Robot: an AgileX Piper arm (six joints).
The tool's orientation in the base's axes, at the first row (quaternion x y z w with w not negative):
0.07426 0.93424 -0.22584 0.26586
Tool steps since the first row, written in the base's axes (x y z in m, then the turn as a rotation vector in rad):
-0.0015 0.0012 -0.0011 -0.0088 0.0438 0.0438
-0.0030 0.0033 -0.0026 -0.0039 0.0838 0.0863
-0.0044 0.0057 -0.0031 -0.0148 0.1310 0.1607
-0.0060 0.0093 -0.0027 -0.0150 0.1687 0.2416
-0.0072 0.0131 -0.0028 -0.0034 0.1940 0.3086
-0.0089 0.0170 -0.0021 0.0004 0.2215 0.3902
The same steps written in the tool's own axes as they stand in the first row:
0.0019 0.0011 -0.0004 -0.0150 0.0198 -0.0574
0.0040 0.0031 -0.0009 -0.0409 0.0403 -0.1058
0.0055 0.0051 -0.0023 -0.0702 0.0509 -0.1889
0.0067 0.0077 -0.0050 -0.1123 0.0533 -0.2676
0.0078 0.0108 -0.0073 -0.1571 0.0532 -0.3246
0.0090 0.0136 -0.0104 -0.2031 0.0473 -0.3973

